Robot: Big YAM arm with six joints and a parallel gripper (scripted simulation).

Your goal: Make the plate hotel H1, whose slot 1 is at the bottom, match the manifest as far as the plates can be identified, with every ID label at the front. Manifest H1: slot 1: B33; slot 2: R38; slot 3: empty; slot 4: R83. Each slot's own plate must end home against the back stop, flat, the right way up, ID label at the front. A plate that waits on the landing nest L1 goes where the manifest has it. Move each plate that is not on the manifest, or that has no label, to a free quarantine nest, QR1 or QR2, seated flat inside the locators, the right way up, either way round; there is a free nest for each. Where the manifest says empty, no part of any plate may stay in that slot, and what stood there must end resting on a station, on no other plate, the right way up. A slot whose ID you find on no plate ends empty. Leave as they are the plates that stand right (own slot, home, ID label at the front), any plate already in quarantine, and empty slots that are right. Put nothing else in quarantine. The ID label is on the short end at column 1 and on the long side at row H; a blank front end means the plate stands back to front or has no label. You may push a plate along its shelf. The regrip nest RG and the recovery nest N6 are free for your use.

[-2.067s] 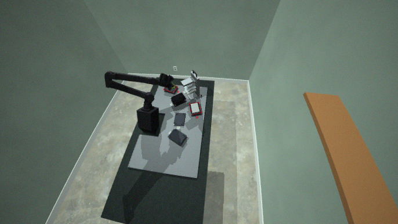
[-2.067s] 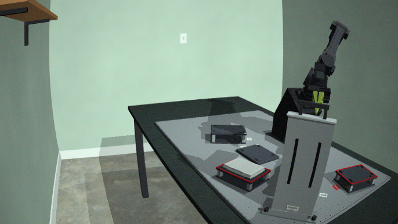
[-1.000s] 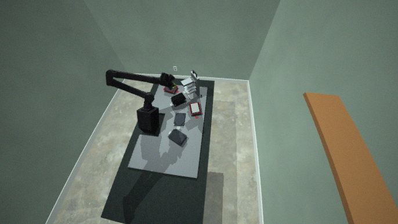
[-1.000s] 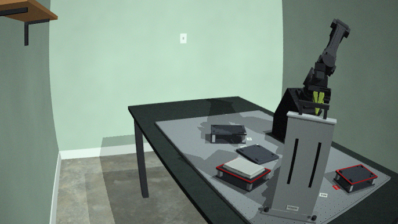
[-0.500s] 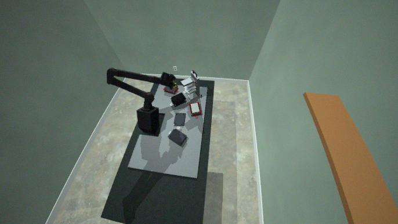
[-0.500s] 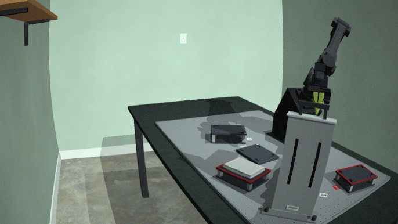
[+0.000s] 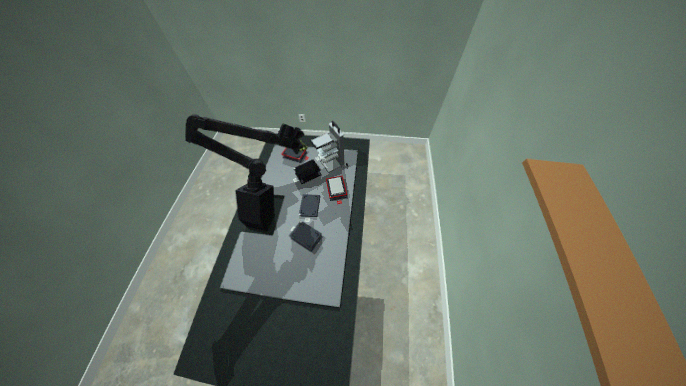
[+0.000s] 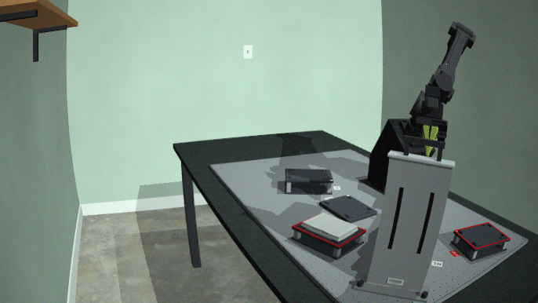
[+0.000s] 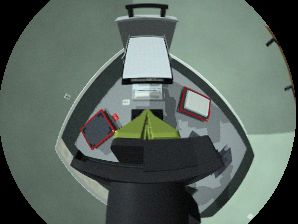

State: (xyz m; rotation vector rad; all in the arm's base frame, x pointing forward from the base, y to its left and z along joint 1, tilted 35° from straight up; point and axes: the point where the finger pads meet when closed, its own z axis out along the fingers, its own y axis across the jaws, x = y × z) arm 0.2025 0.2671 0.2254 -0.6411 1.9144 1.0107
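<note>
My gripper is now 10 cm short of the plate, 11 cm to the right of it and 11 cm above it. Round my hand: N6 label (11 cm ahead, 37 cm to the right, 26 cm below); then plate hotel H1 (15 cm ahead, 17 cm to the left, 11 cm below).
</note>
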